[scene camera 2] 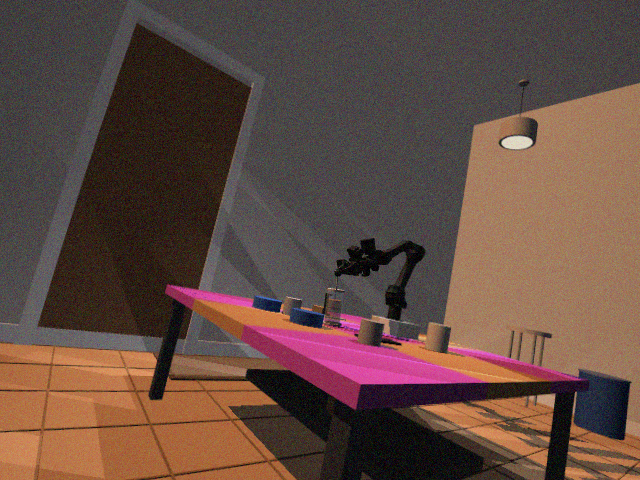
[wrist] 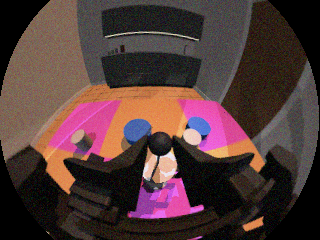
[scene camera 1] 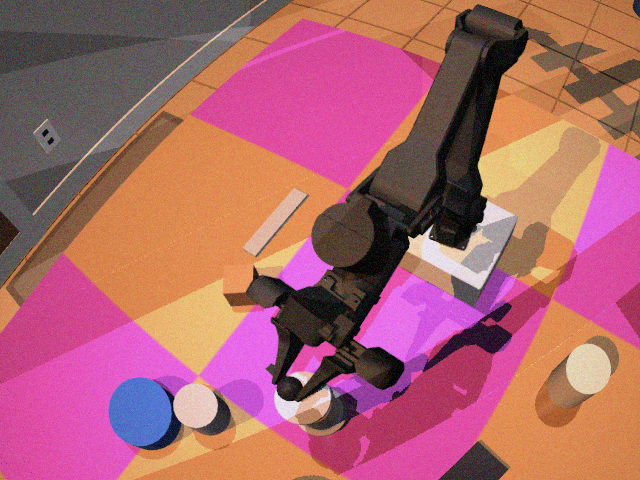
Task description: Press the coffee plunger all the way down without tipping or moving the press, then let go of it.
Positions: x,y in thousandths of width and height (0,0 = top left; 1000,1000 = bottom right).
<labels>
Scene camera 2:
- coffee press: 521,634
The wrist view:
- my gripper: 502,577
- coffee press: 502,694
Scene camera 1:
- my gripper: 446,818
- coffee press: 507,859
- pale cup: 916,772
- flat pale strip: 399,511
</labels>
